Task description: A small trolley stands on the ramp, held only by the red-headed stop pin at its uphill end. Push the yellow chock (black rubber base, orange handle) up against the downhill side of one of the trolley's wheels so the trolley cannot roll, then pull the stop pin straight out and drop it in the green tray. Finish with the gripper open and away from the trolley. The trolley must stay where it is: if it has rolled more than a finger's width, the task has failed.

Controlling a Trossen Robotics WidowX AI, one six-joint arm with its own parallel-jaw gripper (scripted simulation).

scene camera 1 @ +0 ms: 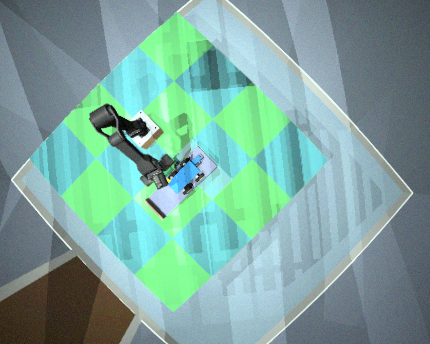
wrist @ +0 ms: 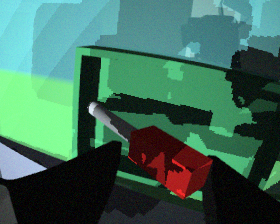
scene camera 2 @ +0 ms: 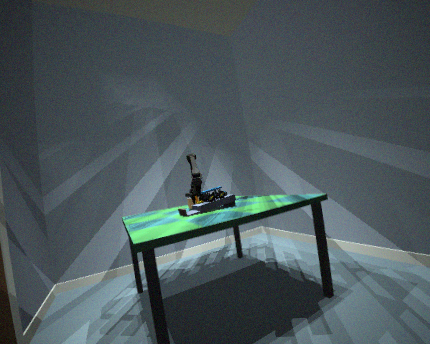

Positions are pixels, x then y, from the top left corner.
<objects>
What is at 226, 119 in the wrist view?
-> A green tray.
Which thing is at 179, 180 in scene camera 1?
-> A blue trolley.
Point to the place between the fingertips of my gripper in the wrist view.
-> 163, 157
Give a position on a stop pin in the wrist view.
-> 182, 169
</objects>
